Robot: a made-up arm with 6 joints. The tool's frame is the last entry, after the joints.
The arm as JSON. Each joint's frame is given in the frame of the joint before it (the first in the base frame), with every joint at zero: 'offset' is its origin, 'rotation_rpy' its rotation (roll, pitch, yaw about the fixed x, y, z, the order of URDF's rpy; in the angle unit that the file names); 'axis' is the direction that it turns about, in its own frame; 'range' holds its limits. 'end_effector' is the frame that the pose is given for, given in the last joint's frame.
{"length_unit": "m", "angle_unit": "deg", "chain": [
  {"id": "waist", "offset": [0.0, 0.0, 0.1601], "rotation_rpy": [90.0, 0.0, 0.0], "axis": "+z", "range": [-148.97, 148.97]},
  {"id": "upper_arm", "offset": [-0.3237, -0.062, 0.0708], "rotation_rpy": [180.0, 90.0, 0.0], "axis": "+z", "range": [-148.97, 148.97]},
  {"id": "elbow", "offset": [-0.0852, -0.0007, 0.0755], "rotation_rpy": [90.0, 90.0, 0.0], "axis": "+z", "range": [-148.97, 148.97]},
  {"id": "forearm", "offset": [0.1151, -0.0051, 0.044], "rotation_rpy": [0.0, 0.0, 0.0], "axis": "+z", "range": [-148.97, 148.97]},
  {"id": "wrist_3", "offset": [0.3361, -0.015, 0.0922], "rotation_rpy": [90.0, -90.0, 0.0], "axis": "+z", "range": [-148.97, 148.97]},
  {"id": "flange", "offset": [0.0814, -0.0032, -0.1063], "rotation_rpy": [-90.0, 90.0, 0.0], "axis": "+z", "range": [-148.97, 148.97]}
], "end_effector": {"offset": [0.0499, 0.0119, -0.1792], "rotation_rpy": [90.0, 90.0, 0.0]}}
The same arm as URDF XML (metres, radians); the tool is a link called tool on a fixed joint. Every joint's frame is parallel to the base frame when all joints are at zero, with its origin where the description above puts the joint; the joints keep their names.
<robot name="arm">
<joint name="waist" type="revolute"><parent link="base_link"/><child link="link1"/><origin xyz="0.0000 0.0000 0.1601" rpy="0.0000 0.0000 0.0000"/><axis xyz="0 -1 0"/><limit lower="-2.6000" upper="2.6000"/></joint>
<joint name="upper_arm" type="revolute"><parent link="link1"/><child link="link2"/><origin xyz="-0.3237 -0.0708 -0.0620" rpy="0.0000 0.0000 0.0000"/><axis xyz="-1 0 0"/><limit lower="-2.6000" upper="2.6000"/></joint>
<joint name="elbow" type="revolute"><parent link="link2"/><child link="link3"/><origin xyz="-0.0755 -0.0852 0.0007" rpy="0.0000 0.0000 0.0000"/><axis xyz="0 0 1"/><limit lower="-2.6000" upper="2.6000"/></joint>
<joint name="forearm" type="revolute"><parent link="link3"/><child link="link4"/><origin xyz="0.1151 -0.0051 0.0440" rpy="0.0000 0.0000 0.0000"/><axis xyz="0 0 1"/><limit lower="-2.6000" upper="2.6000"/></joint>
<joint name="wrist_3" type="revolute"><parent link="link4"/><child link="link5"/><origin xyz="0.3361 -0.0150 0.0922" rpy="0.0000 0.0000 0.0000"/><axis xyz="0 -1 0"/><limit lower="-2.6000" upper="2.6000"/></joint>
<joint name="flange" type="revolute"><parent link="link5"/><child link="link6"/><origin xyz="0.0032 0.1063 0.0814" rpy="0.0000 0.0000 0.0000"/><axis xyz="-1 0 0"/><limit lower="-2.6000" upper="2.6000"/></joint>
<joint name="tool_joint" type="fixed"><parent link="link6"/><child link="tool"/><origin xyz="0.1792 0.0499 -0.0119" rpy="0.0000 0.0000 0.0000"/></joint>
<link name="base_link"/>
<link name="link1"/>
<link name="link2"/>
<link name="link3"/>
<link name="link4"/>
<link name="link5"/>
<link name="link6"/>
<link name="tool"/>
</robot>

